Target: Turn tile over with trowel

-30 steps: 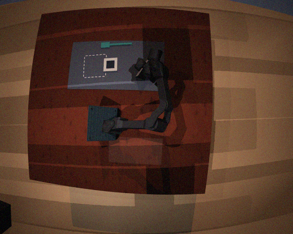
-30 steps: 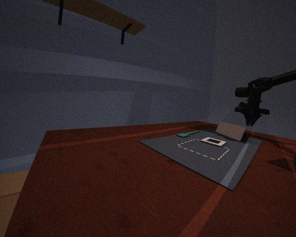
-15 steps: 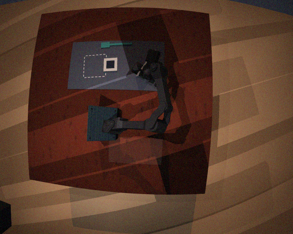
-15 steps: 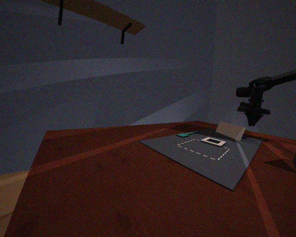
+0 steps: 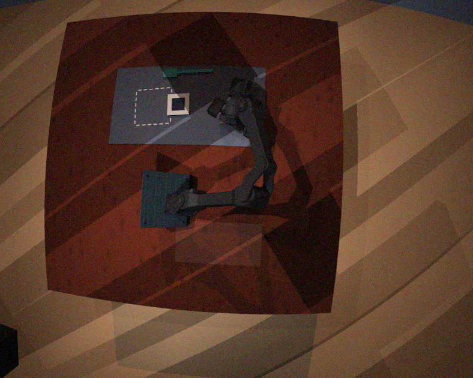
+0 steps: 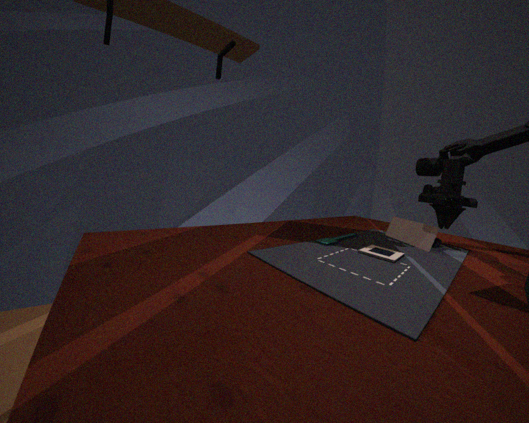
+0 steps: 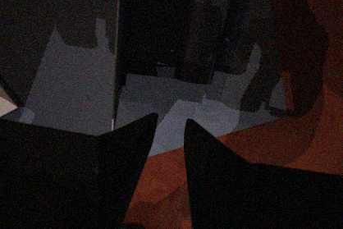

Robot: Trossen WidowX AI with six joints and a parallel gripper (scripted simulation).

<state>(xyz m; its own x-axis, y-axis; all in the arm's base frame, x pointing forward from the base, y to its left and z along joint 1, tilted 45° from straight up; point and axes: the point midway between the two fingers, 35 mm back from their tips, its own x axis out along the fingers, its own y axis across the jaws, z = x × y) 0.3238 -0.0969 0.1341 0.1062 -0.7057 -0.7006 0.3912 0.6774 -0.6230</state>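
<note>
Now: the trowel 100 mm ahead of my gripper tip, 30 mm to the right of it and 40 mm below it. From my gripper tip the other things lie so: teal flat tool 210 mm ahead, 250 mm to the left, 70 mm below; white tile 60 mm ahead, 240 mm to the left, 60 mm below; grey mat 70 mm ahead, 210 mm to the left, 90 mm below.
</note>
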